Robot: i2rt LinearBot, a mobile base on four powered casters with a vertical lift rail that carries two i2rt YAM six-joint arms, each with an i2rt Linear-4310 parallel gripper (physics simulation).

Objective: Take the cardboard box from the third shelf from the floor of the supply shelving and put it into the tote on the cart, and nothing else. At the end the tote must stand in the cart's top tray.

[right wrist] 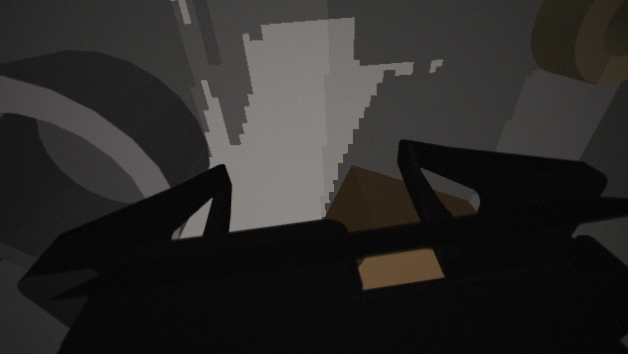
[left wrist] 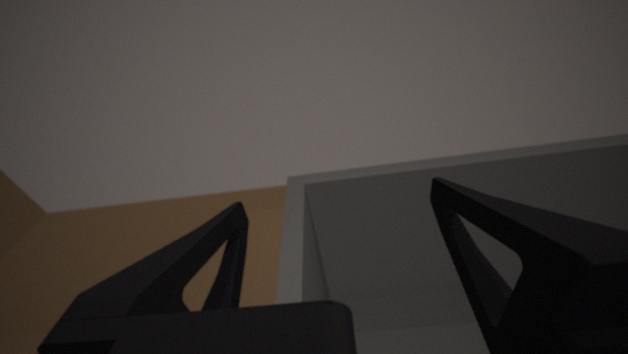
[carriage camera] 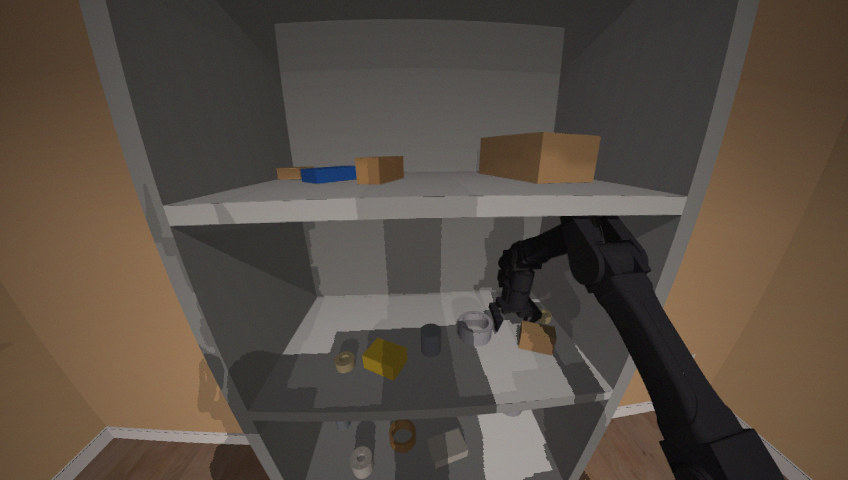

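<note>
A small brown cardboard box lies at the right on the middle shelf board in the carriage view; in the right wrist view it is partly behind the gripper. My right gripper is open and empty, pointing down just behind and left of this box, between it and a grey-purple ring. The box is not between the fingertips. My left gripper is open and empty, in front of the shelving's upper corner, with the ceiling above. The supply shelving fills the carriage view. The tote and cart do not show.
The grey-purple ring and a tan roll flank my right gripper. A dark cylinder, yellow box and small ring stand farther left. The board above holds a large cardboard box and smaller boxes.
</note>
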